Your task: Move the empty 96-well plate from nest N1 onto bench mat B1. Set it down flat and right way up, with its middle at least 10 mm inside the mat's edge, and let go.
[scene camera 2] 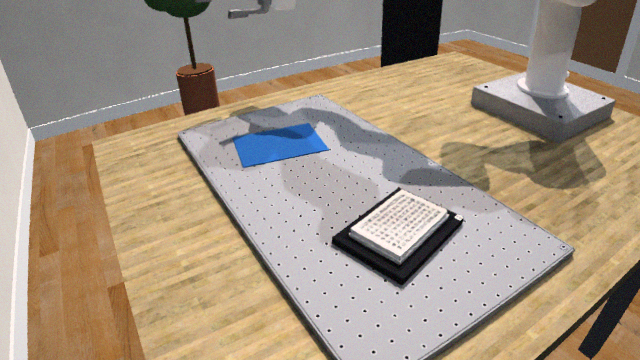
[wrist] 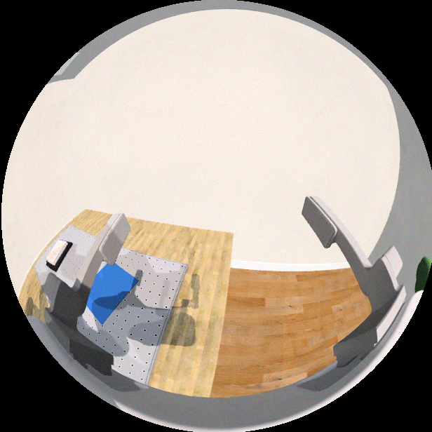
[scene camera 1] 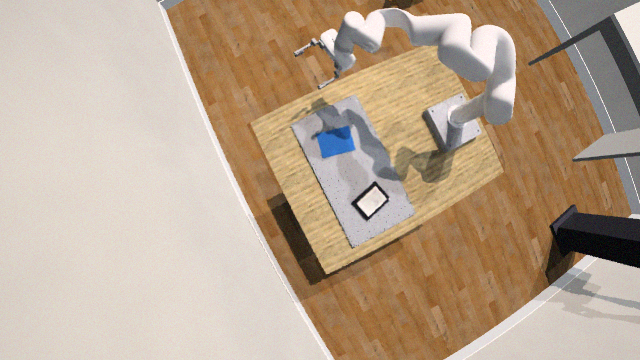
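Seen in the pictures: hand, tool point: (scene camera 2: 219,5) (scene camera 1: 311,68); arm's base, link origin: (scene camera 2: 542,89) (scene camera 1: 456,117).
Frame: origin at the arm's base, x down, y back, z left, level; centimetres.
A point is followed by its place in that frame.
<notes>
The white 96-well plate (scene camera 1: 371,201) @(x 1.1, y -64.3, z 13.7 cm) (scene camera 2: 400,225) @(x 0.8, y -64.8, z 14.6 cm) (wrist: 59,252) lies flat, wells up, in the black nest (scene camera 1: 360,210) @(x 0.8, y -70.2, z 14.7 cm) (scene camera 2: 372,258) @(x 2.1, y -71.3, z 16.2 cm) (wrist: 65,257). The blue bench mat (scene camera 1: 337,147) @(x 3.1, y -65.0, z -17.7 cm) (scene camera 2: 282,150) @(x 3.0, y -65.2, z -17.4 cm) (wrist: 114,281) lies flat on the perforated board, with arm shadow across part of it. My gripper (scene camera 1: 308,70) @(x -20.7, y -62.2, z -47.4 cm) (wrist: 217,230) is open and empty, raised beyond the table edge on the mat's side, well away from the plate. Its fingers point sideways toward the pale wall. In the scene camera 2 view one finger shows at the top edge and the rest is cut off.
The grey perforated board (scene camera 1: 380,225) @(x 3.3, y -65.9, z 27.3 cm) (scene camera 2: 350,310) @(x 3.3, y -78.3, z 20.4 cm) (wrist: 160,272) carries nest and mat on the wooden table (scene camera 1: 310,240) @(x 4.6, y -100.2, z 15.7 cm) (scene camera 2: 165,280) @(x 4.6, y -95.0, z 1.1 cm) (wrist: 215,260). The arm's base plate (scene camera 1: 437,122) @(x 0.0, y -12.2, z -2.9 cm) (scene camera 2: 525,112) @(x 1.1, y -14.3, z 3.8 cm) stands at the table's other side. A potted plant (scene camera 2: 197,90) stands on the floor behind.
</notes>
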